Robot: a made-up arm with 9 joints. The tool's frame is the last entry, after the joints. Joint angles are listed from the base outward.
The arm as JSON. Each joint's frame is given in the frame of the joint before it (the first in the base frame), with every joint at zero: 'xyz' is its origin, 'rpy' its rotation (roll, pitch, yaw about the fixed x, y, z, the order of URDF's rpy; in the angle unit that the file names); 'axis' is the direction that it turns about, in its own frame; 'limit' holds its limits. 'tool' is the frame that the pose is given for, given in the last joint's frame.
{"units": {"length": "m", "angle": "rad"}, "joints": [
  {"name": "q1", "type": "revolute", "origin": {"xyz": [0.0, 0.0, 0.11], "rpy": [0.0, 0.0, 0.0]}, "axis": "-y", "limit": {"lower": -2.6, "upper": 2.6}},
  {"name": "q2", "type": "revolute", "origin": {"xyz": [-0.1, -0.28, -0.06], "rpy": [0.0, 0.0, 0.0]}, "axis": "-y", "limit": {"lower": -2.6, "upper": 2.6}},
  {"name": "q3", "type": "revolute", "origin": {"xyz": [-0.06, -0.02, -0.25], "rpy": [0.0, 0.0, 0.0]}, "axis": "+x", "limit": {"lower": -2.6, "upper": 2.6}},
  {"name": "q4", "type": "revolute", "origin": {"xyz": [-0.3, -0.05, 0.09], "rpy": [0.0, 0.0, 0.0]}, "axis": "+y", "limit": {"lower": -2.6, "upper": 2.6}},
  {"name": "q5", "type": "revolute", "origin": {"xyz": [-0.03, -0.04, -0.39], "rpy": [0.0, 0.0, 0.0]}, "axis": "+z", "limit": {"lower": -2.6, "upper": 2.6}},
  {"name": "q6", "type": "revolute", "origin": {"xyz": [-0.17, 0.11, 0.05], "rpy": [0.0, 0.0, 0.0]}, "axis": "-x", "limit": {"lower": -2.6, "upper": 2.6}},
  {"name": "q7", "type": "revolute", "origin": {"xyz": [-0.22, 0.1, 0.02], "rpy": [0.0, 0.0, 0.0]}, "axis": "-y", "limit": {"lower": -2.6, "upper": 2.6}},
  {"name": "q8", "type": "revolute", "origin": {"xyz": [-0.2, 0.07, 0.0], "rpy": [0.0, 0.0, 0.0]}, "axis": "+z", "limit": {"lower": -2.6, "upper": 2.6}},
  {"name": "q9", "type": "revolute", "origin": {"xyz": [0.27, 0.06, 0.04], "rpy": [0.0, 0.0, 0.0]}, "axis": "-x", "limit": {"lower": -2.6, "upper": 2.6}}
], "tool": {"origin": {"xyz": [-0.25, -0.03, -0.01], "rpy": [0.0, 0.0, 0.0]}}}
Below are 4 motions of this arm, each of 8 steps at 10 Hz.
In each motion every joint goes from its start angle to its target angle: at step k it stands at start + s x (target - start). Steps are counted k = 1, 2, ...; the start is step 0. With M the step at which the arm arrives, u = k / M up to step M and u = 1 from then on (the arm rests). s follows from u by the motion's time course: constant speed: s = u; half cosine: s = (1 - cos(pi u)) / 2; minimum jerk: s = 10 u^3 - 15 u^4 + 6 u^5.
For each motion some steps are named. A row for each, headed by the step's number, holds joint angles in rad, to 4 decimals.
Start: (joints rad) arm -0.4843 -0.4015 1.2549 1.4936 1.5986 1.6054 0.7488 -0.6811 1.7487
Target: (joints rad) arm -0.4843 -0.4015 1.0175 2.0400 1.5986 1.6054 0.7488 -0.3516 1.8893
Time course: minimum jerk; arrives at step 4
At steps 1, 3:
1: -0.4843 -0.4015 1.2303 1.5502 1.5986 1.6054 0.7488 -0.6470 1.7633
3: -0.4843 -0.4015 1.0421 1.9834 1.5986 1.6054 0.7488 -0.3857 1.8747

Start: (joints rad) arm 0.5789 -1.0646 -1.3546 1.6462 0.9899 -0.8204 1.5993 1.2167 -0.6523
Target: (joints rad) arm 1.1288 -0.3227 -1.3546 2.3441 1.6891 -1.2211 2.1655 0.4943 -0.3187
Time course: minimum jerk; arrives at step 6
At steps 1, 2, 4, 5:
1: 0.5984 -1.0383 -1.3546 1.6710 1.0147 -0.8346 1.6194 1.1911 -0.6405
2: 0.6943 -0.9089 -1.3546 1.7927 1.1366 -0.9045 1.7181 1.0651 -0.5823
4: 1.0134 -0.4784 -1.3546 2.1976 1.5424 -1.1370 2.0467 0.6459 -0.3887
5: 1.1093 -0.3490 -1.3546 2.3193 1.6643 -1.2069 2.1454 0.5199 -0.3305

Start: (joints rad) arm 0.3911 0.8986 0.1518 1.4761 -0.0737 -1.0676 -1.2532 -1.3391 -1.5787
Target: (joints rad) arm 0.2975 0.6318 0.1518 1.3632 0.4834 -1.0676 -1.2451 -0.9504 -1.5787
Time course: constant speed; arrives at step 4
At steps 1, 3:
1: 0.3677 0.8319 0.1518 1.4479 0.0656 -1.0676 -1.2512 -1.2419 -1.5787
3: 0.3209 0.6985 0.1518 1.3914 0.3441 -1.0676 -1.2471 -1.0476 -1.5787

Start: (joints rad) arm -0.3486 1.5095 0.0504 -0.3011 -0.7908 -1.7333 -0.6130 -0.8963 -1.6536
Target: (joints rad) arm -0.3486 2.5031 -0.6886 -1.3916 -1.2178 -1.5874 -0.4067 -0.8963 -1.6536
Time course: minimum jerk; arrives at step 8
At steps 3, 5, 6, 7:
3: -0.3486 1.7829 -0.1530 -0.6012 -0.9083 -1.6931 -0.5562 -0.8963 -1.6536
5: -0.3486 2.2297 -0.4852 -1.0915 -1.1003 -1.6276 -0.4635 -0.8963 -1.6536
6: -0.3486 2.4002 -0.6121 -1.2787 -1.1736 -1.6025 -0.4281 -0.8963 -1.6536
7: -0.3486 2.4872 -0.6767 -1.3741 -1.2109 -1.5897 -0.4100 -0.8963 -1.6536

